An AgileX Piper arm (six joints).
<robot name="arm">
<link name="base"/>
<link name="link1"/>
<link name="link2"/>
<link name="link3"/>
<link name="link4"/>
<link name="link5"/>
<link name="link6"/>
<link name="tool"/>
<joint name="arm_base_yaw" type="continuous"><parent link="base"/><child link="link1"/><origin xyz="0 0 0.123" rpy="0 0 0"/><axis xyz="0 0 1"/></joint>
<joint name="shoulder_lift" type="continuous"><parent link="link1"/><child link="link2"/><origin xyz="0 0 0" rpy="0 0 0"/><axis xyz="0 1 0"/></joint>
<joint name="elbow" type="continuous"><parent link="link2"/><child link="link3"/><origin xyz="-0.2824 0 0.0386" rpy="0 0 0"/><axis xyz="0 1 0"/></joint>
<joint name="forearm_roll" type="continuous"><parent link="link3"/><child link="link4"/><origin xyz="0.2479 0 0.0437" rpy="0 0 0"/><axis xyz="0.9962 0 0.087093"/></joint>
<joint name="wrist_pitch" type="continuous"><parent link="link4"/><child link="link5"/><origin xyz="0 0 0" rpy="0 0 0"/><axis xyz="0 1 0"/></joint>
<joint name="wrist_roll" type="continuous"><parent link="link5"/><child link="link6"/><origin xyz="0.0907 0 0.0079" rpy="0 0 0"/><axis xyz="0.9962 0 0.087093"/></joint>
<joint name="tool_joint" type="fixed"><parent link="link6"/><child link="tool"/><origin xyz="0 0 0" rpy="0 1.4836 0"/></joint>
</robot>
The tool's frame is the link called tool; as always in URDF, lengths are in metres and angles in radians. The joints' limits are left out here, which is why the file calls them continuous.
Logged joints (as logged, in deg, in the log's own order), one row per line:
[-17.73 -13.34 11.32 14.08 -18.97 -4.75]
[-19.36 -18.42 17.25 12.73 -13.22 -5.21]
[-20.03 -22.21 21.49 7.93 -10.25 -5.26]
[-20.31 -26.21 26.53 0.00 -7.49 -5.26]
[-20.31 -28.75 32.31 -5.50 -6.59 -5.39]
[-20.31 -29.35 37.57 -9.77 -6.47 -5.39]
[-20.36 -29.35 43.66 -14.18 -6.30 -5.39]
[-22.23 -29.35 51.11 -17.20 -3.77 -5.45]
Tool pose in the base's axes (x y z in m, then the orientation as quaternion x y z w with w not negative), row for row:
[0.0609 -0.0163 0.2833 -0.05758 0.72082 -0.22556 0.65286]
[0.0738 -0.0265 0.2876 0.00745 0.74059 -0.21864 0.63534]
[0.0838 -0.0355 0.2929 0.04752 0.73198 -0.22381 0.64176]
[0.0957 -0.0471 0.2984 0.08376 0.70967 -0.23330 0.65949]
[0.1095 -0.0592 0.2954 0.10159 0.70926 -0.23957 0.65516]
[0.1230 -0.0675 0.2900 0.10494 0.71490 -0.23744 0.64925]
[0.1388 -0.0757 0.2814 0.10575 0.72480 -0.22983 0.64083]
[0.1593 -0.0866 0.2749 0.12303 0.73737 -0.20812 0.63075]
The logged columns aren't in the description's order. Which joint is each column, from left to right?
Columns, left to right: elbow, arm_base_yaw, shoulder_lift, wrist_pitch, wrist_roll, forearm_roll.
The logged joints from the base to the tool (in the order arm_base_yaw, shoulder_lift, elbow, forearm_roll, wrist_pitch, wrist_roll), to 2 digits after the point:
[-13.34 11.32 -17.73 -4.75 14.08 -18.97]
[-18.42 17.25 -19.36 -5.21 12.73 -13.22]
[-22.21 21.49 -20.03 -5.26 7.93 -10.25]
[-26.21 26.53 -20.31 -5.26 0.00 -7.49]
[-28.75 32.31 -20.31 -5.39 -5.50 -6.59]
[-29.35 37.57 -20.31 -5.39 -9.77 -6.47]
[-29.35 43.66 -20.36 -5.39 -14.18 -6.30]
[-29.35 51.11 -22.23 -5.45 -17.20 -3.77]

